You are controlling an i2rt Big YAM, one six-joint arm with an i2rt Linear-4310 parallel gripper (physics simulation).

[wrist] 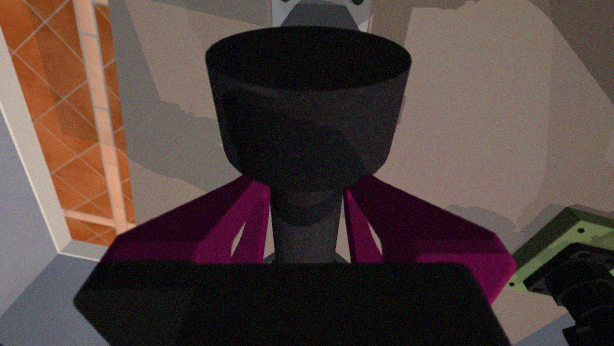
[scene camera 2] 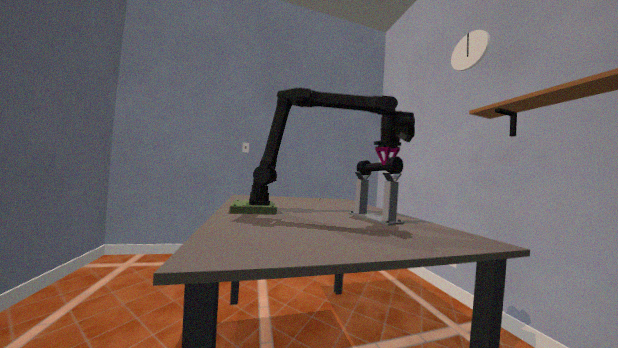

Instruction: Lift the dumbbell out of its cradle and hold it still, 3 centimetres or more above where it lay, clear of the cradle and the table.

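Places are measured from the arm's base along level axes (x right, y ahead, z up), in centimetres.
Where they show: gripper, fingertip midpoint: [wrist: 306, 172] [scene camera 2: 386, 165]; arm's base, link origin: [wrist: 566, 268] [scene camera 2: 258, 203].
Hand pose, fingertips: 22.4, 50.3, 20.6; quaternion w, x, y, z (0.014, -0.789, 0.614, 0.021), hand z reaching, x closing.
Each offset is from my fingertips to the centre of the thing, as dx, dy, dz. Level surfaces: height alone.
The black dumbbell @[-4.5, -1.0, -0.5] [scene camera 2: 376, 166] [wrist: 310, 135] is roughly level above the grey two-post cradle @[-5.0, -1.3, -13.2] [scene camera 2: 390, 201] [wrist: 321, 16]. My gripper [scene camera 2: 386, 163] [wrist: 306, 172], with magenta fingers, points down and is shut on the dumbbell's handle, one finger on each side of it. In the scene view the dumbbell's round ends are just above the V-shaped post tops, with a very small gap at most; I cannot tell its exact size. In the wrist view the near round end hides most of the cradle, and part of it shows at the top edge.
The cradle stands on the grey-brown table @[dz -23.5] [scene camera 2: 300, 250], near its right edge in the scene view. The arm's green base plate [scene camera 2: 252, 209] [wrist: 550, 244] is to the left there. A wooden shelf [scene camera 2: 550, 97] and a round clock [scene camera 2: 470, 50] are on the right wall.
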